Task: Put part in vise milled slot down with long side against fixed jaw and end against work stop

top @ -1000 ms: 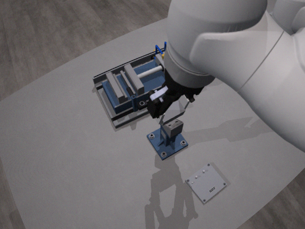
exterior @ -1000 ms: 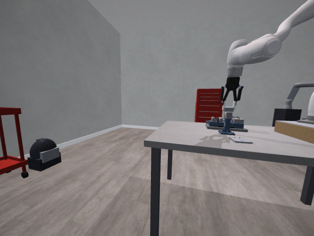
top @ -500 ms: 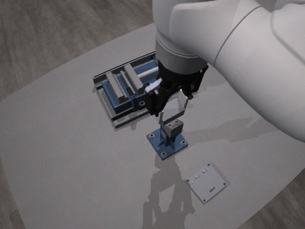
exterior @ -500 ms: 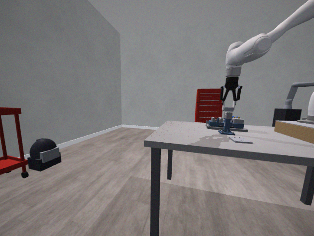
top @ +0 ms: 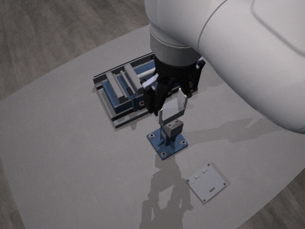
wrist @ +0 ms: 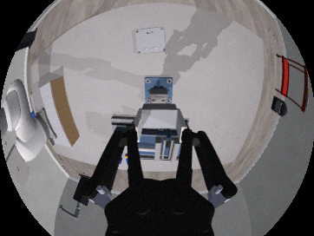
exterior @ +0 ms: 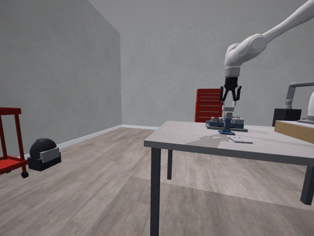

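My hand is 3 cm above the part. The rest, counted from my hand: work stop 1 cm ahead, 16 cm to the right, 12 cm below; moving jaw 3 cm behind, 20 cm to the right, 13 cm below; blue post 1 cm ahead, 13 cm to the right, 15 cm below.
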